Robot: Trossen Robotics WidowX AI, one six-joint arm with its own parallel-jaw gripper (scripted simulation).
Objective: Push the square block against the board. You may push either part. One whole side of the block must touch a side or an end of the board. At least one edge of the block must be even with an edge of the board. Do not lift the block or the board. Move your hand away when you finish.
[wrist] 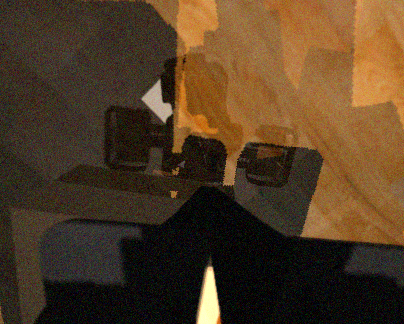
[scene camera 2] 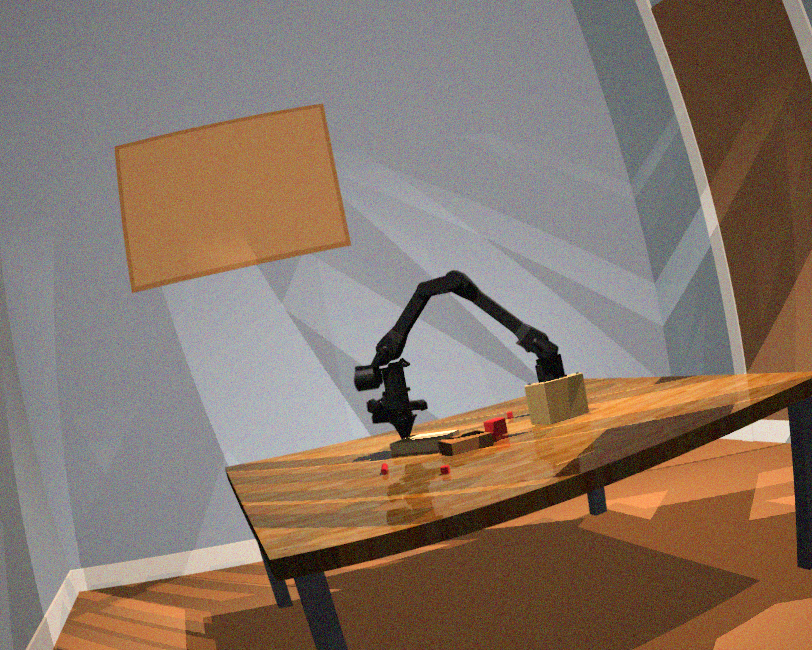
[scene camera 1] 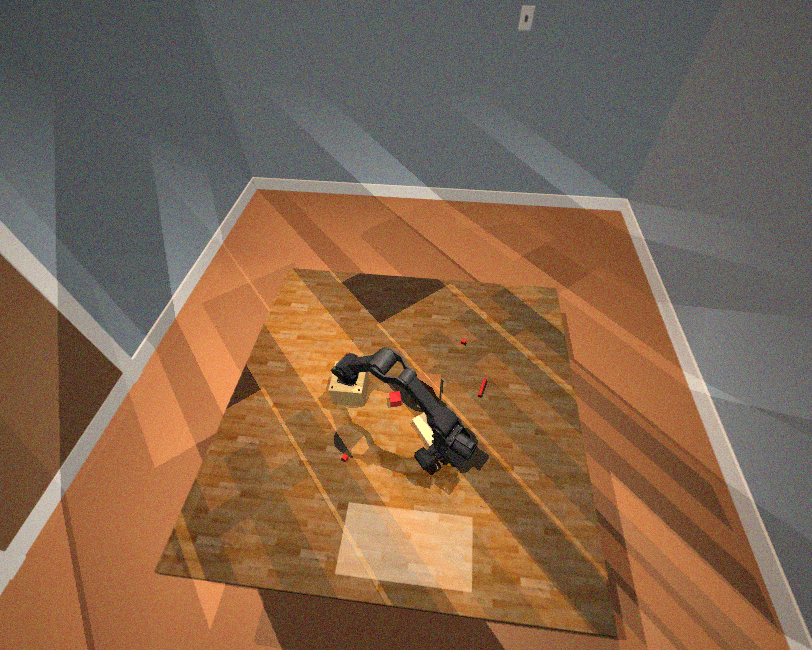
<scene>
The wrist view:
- gripper: 207, 194
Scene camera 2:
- gripper: 406, 442
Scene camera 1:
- gripper: 441, 456
</scene>
